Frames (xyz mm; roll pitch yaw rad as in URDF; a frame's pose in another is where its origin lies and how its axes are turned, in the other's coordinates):
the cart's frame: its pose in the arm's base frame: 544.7 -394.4 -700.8 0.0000 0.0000 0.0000
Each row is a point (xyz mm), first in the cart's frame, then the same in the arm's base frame.
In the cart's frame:
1: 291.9 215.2 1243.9
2: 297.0 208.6 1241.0
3: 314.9 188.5 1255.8
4: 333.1 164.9 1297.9
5: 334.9 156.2 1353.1
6: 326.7 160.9 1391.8
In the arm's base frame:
1: 836.6 -179.2 543.1
2: 841.7 -185.8 540.2
3: 859.6 -205.9 555.0
4: 877.8 -229.5 597.1
5: 879.6 -238.2 652.3
6: 871.4 -233.5 691.0

